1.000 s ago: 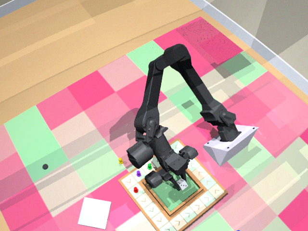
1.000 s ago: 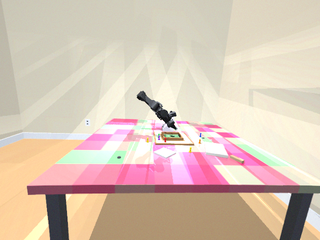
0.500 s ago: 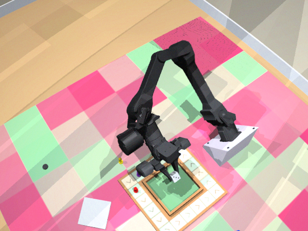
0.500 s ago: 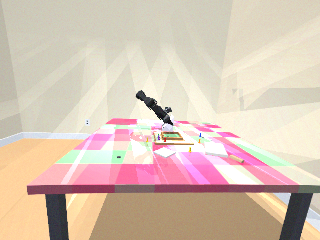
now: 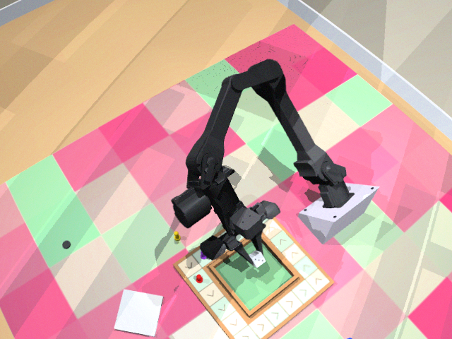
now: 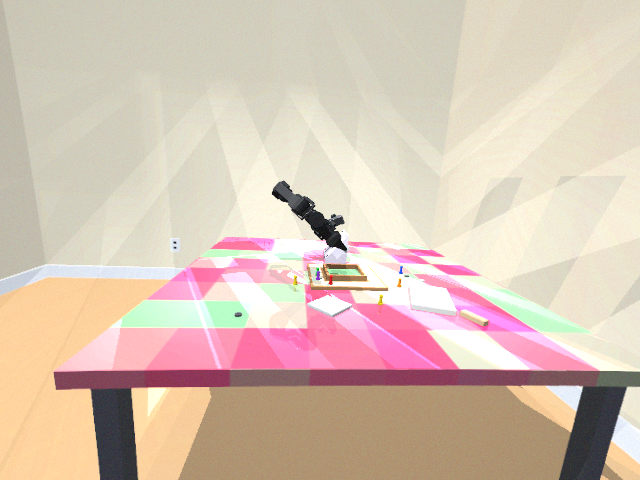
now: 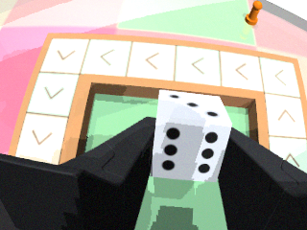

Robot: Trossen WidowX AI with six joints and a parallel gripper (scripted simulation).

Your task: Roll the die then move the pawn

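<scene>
The white die is right at my gripper tip. Round my gripper tip: purple pawn: 120 mm to the right, 90 mm below, 60 mm ahead; then green pawn: 110 mm to the right, 90 mm below, 10 mm ahead; then green tray: 110 mm below.
</scene>
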